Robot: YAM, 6 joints.
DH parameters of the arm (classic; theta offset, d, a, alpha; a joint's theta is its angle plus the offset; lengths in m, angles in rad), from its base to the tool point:
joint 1: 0 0.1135 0.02 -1.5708
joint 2: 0 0 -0.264 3.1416
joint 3: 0.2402 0 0.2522 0
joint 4: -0.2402 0 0.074 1.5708
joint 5: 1.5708 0 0 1.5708
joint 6: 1.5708 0.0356 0 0
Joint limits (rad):
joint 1: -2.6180..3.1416
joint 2: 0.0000..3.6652
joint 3: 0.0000..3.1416
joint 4: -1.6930..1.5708
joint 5: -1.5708..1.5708
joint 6: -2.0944..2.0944
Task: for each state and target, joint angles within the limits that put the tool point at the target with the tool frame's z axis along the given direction. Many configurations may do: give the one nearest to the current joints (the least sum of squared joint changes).
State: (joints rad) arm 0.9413 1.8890 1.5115 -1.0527 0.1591 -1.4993
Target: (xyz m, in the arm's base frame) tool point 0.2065 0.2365 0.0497 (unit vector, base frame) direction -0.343 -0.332 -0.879
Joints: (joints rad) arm 0.8487 2.2407 1.2371 -1.0633 -0.0380 -1.4993
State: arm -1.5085 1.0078 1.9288 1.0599 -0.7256 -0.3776
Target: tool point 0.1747 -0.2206 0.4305 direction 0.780 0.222 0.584
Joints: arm -0.9994 1.4733 1.0931 1.5683 -0.8893 -0.3776
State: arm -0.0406 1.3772 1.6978 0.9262 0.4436 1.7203
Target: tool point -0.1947 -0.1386 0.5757 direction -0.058 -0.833 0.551
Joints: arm 0.5148 0.5400 1.7410 1.0660 0.7701 1.7203
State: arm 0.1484 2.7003 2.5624 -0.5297 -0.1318 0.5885
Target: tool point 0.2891 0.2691 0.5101 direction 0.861 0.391 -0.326
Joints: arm 0.7790 2.0230 2.6745 -1.0036 0.3327 0.5885
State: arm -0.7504 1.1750 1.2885 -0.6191 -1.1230 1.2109
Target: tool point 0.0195 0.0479 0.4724 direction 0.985 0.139 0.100
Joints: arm -1.2230 0.3783 1.2437 -0.4118 -1.3406 1.2109
